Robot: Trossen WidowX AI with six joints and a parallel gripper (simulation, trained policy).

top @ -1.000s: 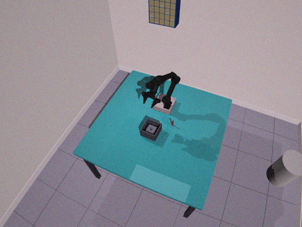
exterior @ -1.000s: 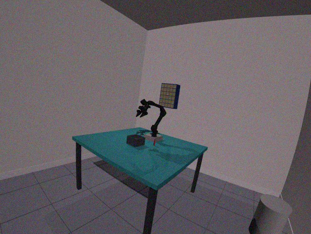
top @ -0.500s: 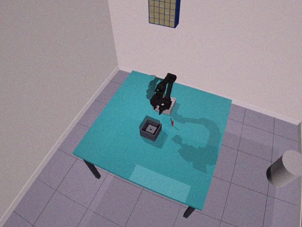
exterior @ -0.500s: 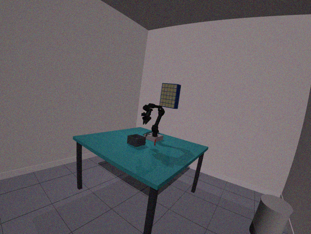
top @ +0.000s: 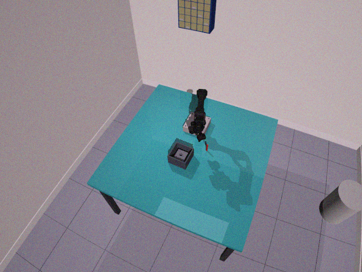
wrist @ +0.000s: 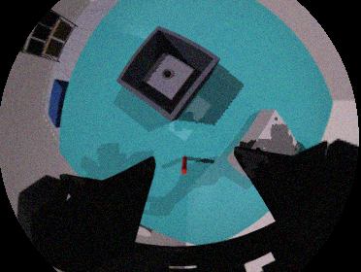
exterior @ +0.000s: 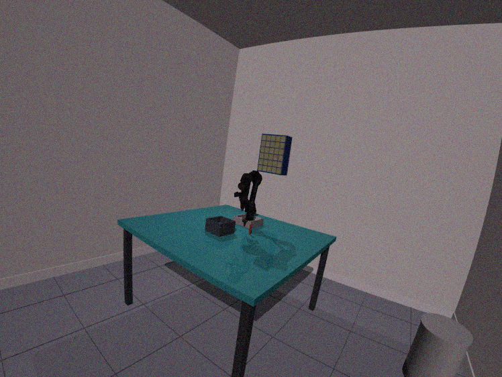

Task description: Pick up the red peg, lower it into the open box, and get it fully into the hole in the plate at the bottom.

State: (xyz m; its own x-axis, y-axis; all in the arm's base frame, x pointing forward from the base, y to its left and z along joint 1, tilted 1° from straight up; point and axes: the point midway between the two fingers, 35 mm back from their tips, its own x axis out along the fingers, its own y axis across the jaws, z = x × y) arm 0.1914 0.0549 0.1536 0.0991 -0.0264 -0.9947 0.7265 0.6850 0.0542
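Now: the red peg 14 cm below my gripper tip, 8 cm to the left of it and 4 cm behind it. From my gripper tip the other things lie so: grey plate (14 cm below, 13 cm ahead, 8 cm to the right); then dark grey box (16 cm below, 13 cm ahead, 8 cm to the right).
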